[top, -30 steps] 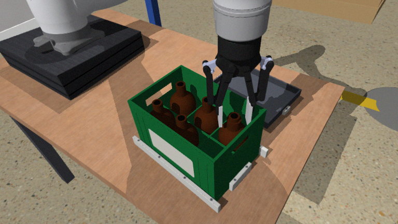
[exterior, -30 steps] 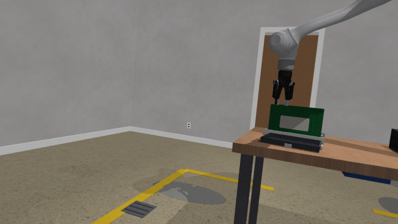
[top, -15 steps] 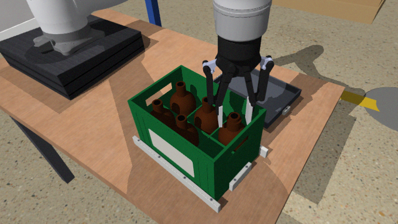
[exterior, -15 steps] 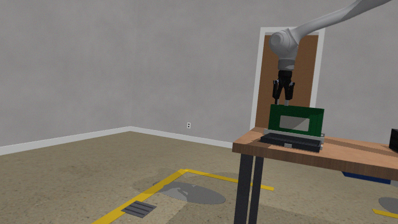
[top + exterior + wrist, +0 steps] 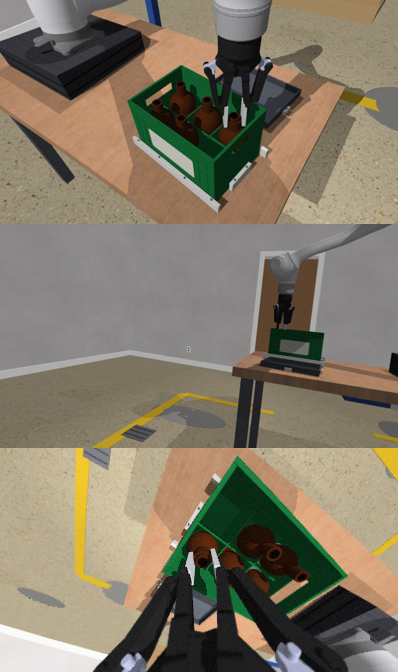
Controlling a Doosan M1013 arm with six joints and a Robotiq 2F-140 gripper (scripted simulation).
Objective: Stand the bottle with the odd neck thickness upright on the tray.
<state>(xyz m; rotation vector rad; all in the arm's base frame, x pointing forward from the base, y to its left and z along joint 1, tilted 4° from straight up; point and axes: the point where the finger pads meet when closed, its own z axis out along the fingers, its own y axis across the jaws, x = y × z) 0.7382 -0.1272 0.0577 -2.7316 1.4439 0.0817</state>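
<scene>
Right now my hand is 90 mm past the crate, 20 mm to the left of it and 90 mm above it. From my hand the other things lie so: grey tray (60 mm behind, 260 mm to the left, 160 mm below).
</scene>
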